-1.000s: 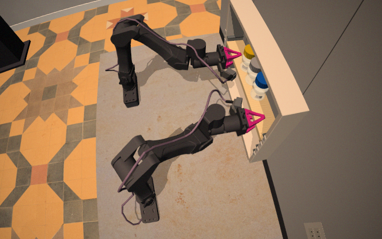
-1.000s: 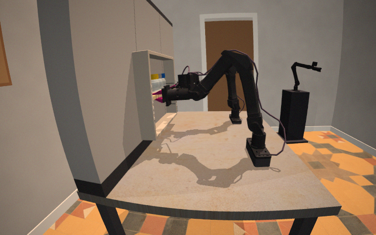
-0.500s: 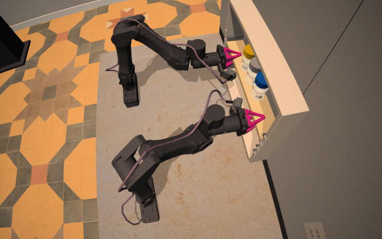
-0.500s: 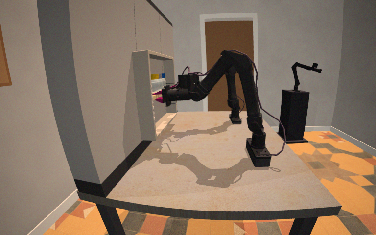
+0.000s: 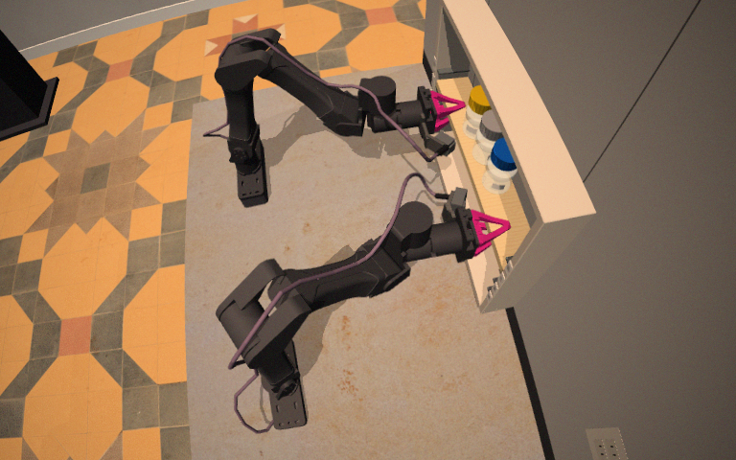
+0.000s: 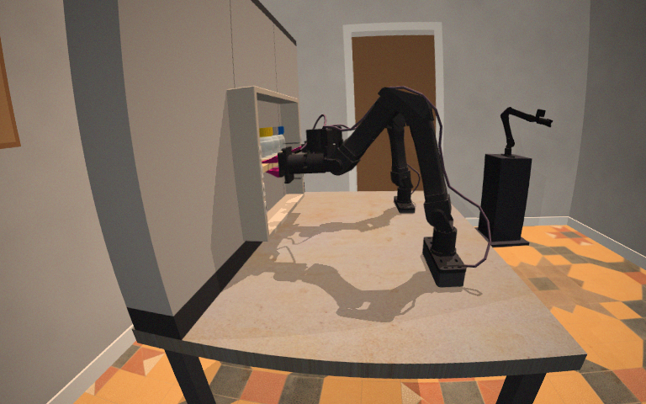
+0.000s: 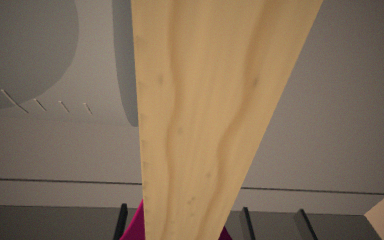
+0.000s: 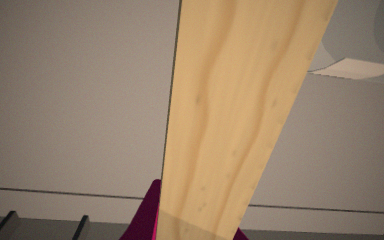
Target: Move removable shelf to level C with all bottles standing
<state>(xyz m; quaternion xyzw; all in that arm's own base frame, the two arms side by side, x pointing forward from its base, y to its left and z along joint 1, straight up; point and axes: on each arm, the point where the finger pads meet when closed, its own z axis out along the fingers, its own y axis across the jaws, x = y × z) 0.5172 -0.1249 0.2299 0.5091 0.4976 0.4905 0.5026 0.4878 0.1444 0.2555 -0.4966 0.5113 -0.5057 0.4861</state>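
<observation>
Right now the yellow-capped bottle is 80 mm to the right of my left hand and 60 mm above it. From my left hand the other things lie so: grey-capped bottle (140 mm to the right, 60 mm above); wooden shelf (150 mm to the right); wall rack (150 mm to the right, 10 mm behind, 10 mm above).
Right now my right hand is 2 cm short of the blue-capped bottle, 9 cm to the right of it and 6 cm below it. The rest, counted from my right hand: grey-capped bottle: 2 cm ahead, 16 cm to the left, 6 cm above; then wooden shelf: 2 cm ahead, 15 cm to the left; then wall rack: 1 cm ahead, 15 cm to the left, 1 cm above.
</observation>
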